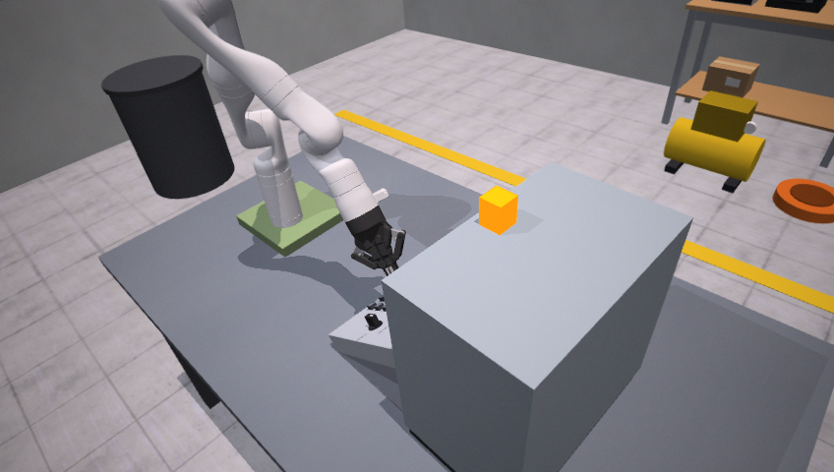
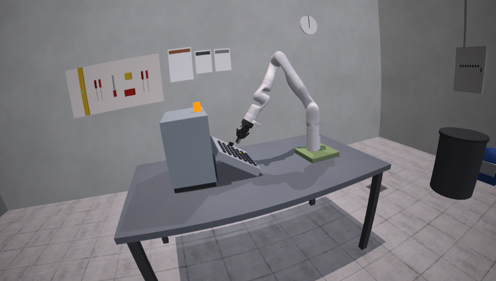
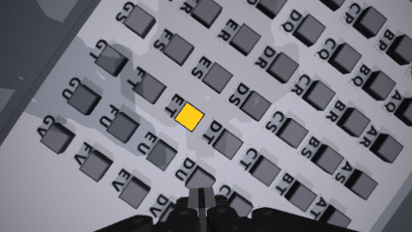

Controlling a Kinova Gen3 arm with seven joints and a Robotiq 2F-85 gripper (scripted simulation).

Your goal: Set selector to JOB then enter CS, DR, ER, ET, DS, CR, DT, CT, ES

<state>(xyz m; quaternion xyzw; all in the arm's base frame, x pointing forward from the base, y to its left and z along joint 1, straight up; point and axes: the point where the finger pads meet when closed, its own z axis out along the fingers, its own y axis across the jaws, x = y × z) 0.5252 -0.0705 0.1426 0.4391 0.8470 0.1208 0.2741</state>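
My hand is 30 mm short of the black selector knob, 90 mm to the left of it and 40 mm above it. Round my hand: sloped key panel: 60 mm ahead, 20 mm to the left, 90 mm below.
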